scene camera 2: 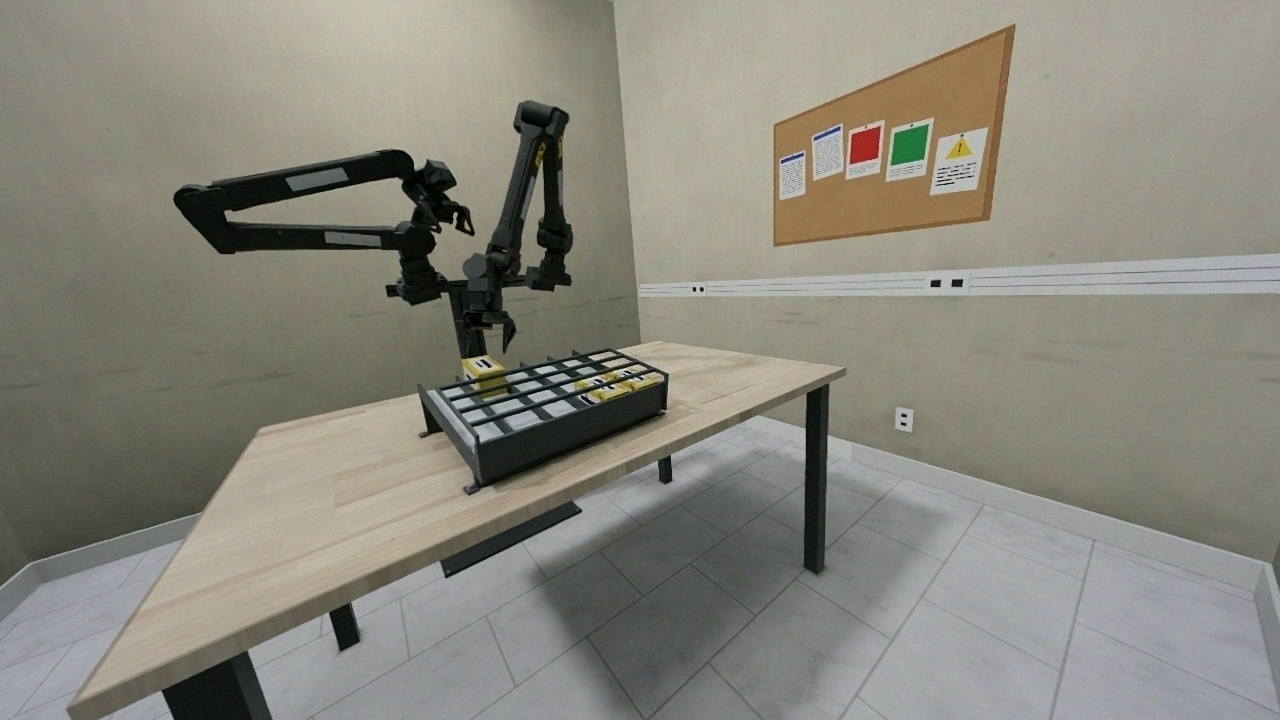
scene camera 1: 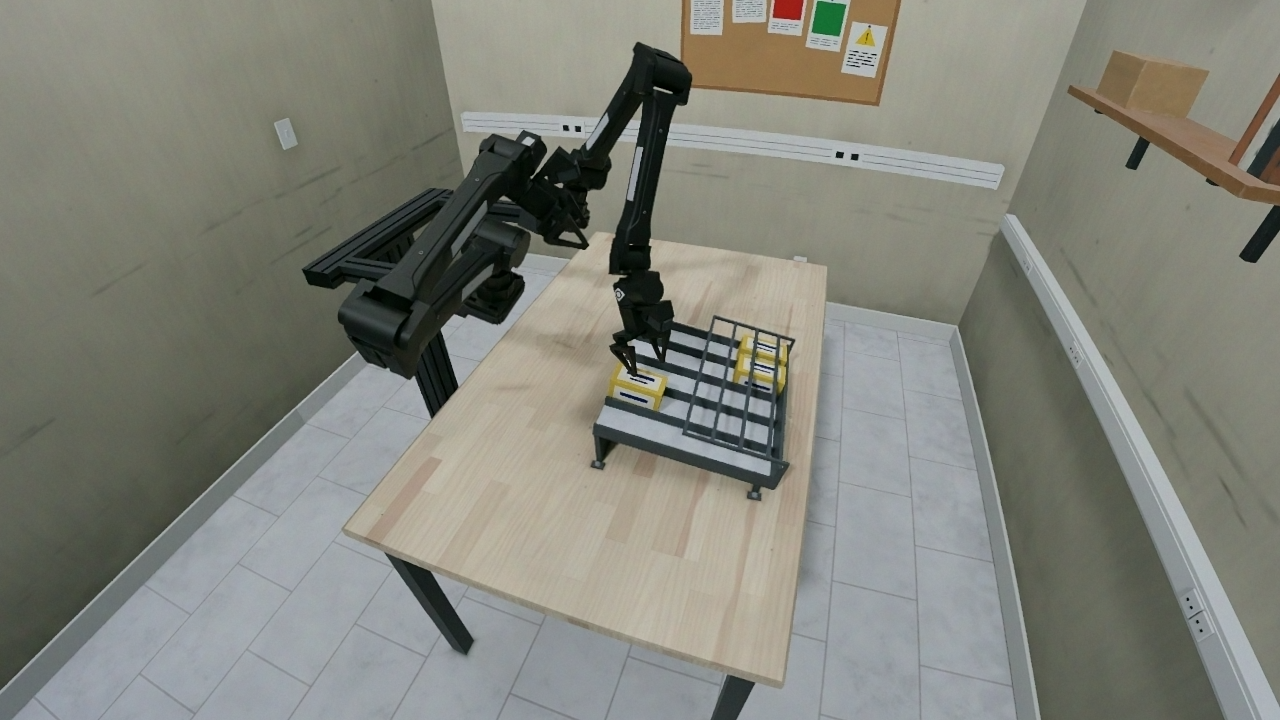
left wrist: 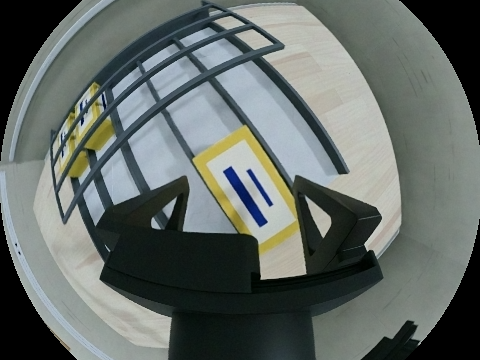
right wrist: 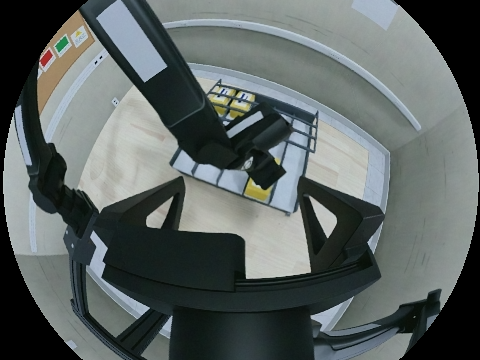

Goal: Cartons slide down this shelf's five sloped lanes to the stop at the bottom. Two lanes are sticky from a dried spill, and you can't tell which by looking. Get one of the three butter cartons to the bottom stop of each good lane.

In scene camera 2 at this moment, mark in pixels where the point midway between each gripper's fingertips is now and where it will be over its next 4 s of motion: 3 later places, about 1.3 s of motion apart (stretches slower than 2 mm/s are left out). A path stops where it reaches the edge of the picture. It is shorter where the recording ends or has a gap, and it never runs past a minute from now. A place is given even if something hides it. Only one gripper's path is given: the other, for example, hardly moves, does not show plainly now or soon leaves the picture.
My left gripper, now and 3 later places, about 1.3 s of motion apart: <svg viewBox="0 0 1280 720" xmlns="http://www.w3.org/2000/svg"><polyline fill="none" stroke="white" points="485,353 485,369 451,341 444,381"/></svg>
